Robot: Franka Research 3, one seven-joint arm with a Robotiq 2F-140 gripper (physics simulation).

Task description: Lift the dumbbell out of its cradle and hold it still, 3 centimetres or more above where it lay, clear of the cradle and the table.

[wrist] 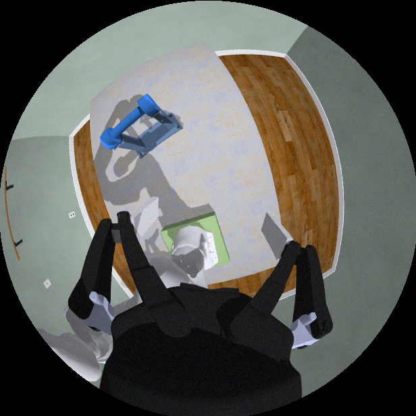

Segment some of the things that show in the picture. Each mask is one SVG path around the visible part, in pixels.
My gripper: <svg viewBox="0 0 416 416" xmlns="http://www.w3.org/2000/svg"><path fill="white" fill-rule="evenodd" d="M101 219L88 247L80 278L68 298L68 307L87 326L112 336L113 348L105 361L99 389L130 405L170 416L247 416L276 409L302 398L301 375L290 363L291 348L301 349L328 334L333 326L326 305L321 267L313 245L301 247L272 213L266 212L261 232L278 263L253 298L239 292L238 288L209 289L180 282L180 286L166 288L153 265L149 264L138 242L158 216L158 197L151 197L130 214L128 211L119 211L116 214L118 223L111 223L109 218ZM296 265L294 311L289 329L271 315L271 311L285 288L293 265ZM122 243L130 274L142 302L114 317L113 307L110 305L111 269L115 242Z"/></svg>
A blue dumbbell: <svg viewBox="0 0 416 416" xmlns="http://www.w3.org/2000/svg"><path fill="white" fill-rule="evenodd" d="M147 93L136 101L138 107L128 113L114 128L108 127L101 134L100 141L104 147L113 149L121 140L120 134L144 113L150 116L159 110L155 101Z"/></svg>
